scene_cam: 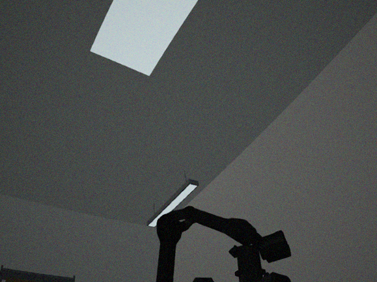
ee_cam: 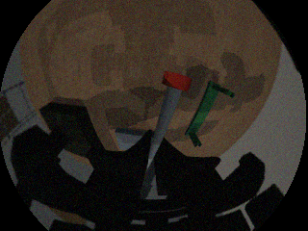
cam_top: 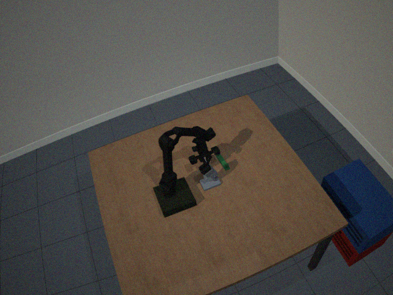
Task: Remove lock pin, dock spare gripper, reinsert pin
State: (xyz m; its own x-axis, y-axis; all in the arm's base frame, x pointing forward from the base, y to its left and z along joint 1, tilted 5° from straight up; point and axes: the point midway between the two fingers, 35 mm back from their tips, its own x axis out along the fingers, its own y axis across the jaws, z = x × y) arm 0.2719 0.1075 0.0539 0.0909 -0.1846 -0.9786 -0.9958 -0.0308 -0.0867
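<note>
Right now the grey mount is 1 cm behind my gripper tip and 9 cm to the right of it. Also, from my gripper tip: spare gripper: 2 cm behind, 9 cm to the right, 7 cm above; then green pin cradle: 11 cm ahead, 3 cm to the left, 3 cm below.
</note>
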